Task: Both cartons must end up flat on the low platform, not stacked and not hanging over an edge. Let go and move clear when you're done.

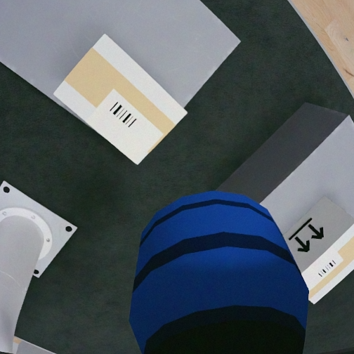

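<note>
One carton [117, 97], white and tan with a barcode label, lies on the grey low platform [205, 45] at the upper left, at its near corner. The carton's top hides that corner, so whether it overhangs slightly cannot be told. The other carton [320, 245] is on the taller grey block at the right, with a grey side with arrows and a white and tan face showing. It is partly hidden by my left gripper [217, 270], a blue suction cup at the bottom centre. Nothing shows held on it, though its mouth is hidden. My right gripper does not show.
The taller block [320, 165] has a dark side wall [280, 150] and stands right of the low platform. A white arm base [57, 232] is bolted down at the left edge. The dark mat [165, 180] ends at a curved edge, with wooden floor [335, 30] at the upper right.
</note>
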